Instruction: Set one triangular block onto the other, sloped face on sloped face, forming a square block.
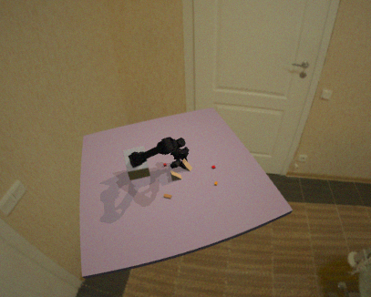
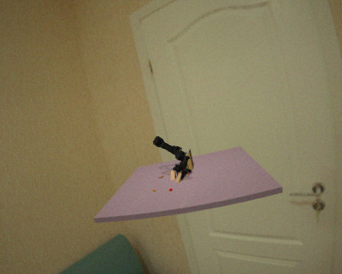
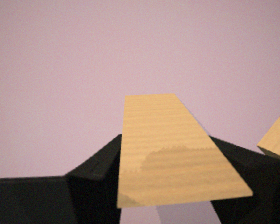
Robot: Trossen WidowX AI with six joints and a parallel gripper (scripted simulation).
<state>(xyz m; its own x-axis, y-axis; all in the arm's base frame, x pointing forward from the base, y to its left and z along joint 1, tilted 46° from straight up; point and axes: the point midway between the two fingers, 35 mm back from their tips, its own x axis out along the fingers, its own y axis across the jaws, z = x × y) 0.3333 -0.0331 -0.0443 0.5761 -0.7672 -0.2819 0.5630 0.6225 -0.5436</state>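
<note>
Right now my gripper tip is 1 cm to the right of the wooden triangular block, 1 cm below it and 1 cm past it. Also, from my gripper tip: orange cube 18 cm to the right, 16 cm ahead, 1 cm below; then small tan piece 22 cm to the right, 16 cm behind, 1 cm below.
</note>
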